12 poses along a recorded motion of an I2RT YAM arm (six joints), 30 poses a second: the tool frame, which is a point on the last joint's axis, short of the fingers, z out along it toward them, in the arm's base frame.
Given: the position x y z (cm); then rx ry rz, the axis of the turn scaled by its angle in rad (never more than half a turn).
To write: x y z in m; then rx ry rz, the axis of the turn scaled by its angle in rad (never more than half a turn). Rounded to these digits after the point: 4 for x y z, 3 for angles.
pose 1, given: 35.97, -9.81, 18.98, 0.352, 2.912, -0.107
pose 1, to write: 0.3597, -0.0981, 0.1898, 0.352, 2.912, -0.107
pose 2, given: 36.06, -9.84, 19.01, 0.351, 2.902, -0.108
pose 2, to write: 0.3606, -0.0984, 0.1901, 0.351, 2.902, -0.108
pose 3, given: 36.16, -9.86, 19.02, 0.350, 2.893, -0.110
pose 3, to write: 0.3616, -0.0986, 0.1902, 0.350, 2.893, -0.110
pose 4, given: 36.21, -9.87, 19.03, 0.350, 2.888, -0.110
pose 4, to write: 0.3621, -0.0987, 0.1903, 0.350, 2.888, -0.110
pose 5, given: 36.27, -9.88, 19.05, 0.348, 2.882, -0.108
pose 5, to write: 0.3627, -0.0988, 0.1905, 0.348, 2.882, -0.108
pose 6, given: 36.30, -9.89, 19.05, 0.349, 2.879, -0.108
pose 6, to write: 0.3630, -0.0989, 0.1905, 0.349, 2.879, -0.108
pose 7, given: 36.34, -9.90, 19.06, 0.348, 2.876, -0.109
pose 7, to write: 0.3634, -0.0990, 0.1906, 0.348, 2.876, -0.109
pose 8, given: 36.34, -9.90, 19.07, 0.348, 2.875, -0.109
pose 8, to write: 0.3634, -0.0990, 0.1907, 0.348, 2.875, -0.109
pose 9, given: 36.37, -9.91, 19.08, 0.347, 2.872, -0.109
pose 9, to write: 0.3637, -0.0991, 0.1908, 0.347, 2.872, -0.109
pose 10, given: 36.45, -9.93, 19.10, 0.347, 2.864, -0.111
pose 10, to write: 0.3645, -0.0993, 0.1910, 0.347, 2.864, -0.111
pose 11, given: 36.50, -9.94, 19.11, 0.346, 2.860, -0.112
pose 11, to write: 0.3650, -0.0994, 0.1911, 0.346, 2.860, -0.112
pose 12, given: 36.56, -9.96, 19.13, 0.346, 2.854, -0.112
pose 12, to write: 0.3656, -0.0996, 0.1913, 0.346, 2.854, -0.112
